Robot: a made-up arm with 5 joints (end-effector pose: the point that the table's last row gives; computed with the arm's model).
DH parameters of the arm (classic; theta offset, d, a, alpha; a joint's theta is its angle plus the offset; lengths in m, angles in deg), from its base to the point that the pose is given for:
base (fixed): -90 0.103 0 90
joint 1: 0 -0.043 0.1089 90
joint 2: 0 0.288 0.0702 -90
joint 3: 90 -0.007 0.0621 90
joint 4: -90 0.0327 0.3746 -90
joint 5: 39.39 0 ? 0
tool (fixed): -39.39 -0.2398 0 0
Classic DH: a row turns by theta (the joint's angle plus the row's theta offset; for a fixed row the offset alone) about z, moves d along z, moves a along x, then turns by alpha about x.
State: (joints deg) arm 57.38 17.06 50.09 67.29 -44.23
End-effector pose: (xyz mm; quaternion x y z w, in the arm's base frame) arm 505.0 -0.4 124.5 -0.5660 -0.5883 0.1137 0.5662
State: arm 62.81 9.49 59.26 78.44 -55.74
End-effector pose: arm 428.2 78.9 -19.2 -0.4998 -0.6117 0.2567 0.5569
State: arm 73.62 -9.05 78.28 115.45 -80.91
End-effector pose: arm -4.7 38.0 -264.7 -0.2083 -0.4488 0.5721 0.6541
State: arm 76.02 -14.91 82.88 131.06 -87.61
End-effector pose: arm -180.4 -25.5 -229.6 -0.0897 -0.3195 0.6319 0.7005
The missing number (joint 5, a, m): 0.11
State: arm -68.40 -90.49 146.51 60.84 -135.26
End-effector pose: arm -153.6 502.6 208.3 0.6096 -0.7812 -0.1032 0.0867
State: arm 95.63 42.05 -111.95 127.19 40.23
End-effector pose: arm -376.7 -360.4 655.0 -0.2106 -0.9692 -0.0417 0.1205
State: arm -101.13 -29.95 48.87 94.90 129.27
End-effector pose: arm 144.0 18.2 272.4 -0.5855 -0.6505 0.2489 0.4148
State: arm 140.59 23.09 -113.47 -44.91 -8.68
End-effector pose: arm 326.1 -152.2 96.6 -0.2740 0.1960 -0.0477 0.9404
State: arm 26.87 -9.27 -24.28 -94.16 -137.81
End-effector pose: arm -198.1 -480.0 -326.0 -0.7277 0.2071 -0.5973 0.2660
